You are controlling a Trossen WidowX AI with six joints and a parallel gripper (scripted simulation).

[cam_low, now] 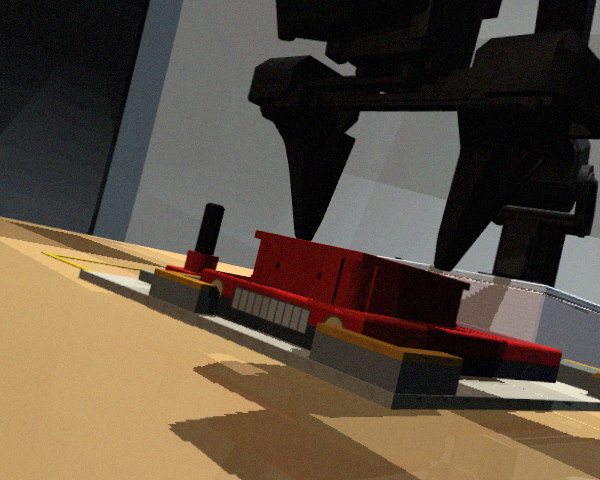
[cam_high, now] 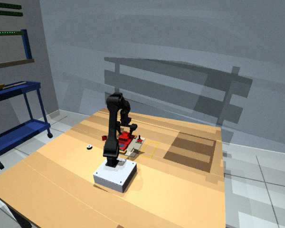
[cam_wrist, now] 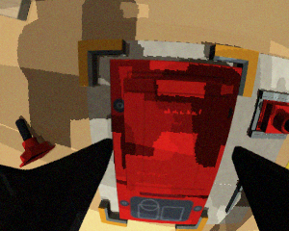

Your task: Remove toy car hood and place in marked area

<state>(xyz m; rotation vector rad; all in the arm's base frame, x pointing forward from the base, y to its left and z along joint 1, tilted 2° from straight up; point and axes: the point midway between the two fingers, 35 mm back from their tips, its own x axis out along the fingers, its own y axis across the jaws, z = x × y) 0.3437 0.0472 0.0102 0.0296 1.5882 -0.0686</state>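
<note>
My gripper tip is 1 cm above the red hood. From my gripper tip the other things lie so: black wheel (18 cm behind, 23 cm to the left, 4 cm below); then grey baseplate (4 cm behind, 1 cm to the right, 4 cm below).
</note>
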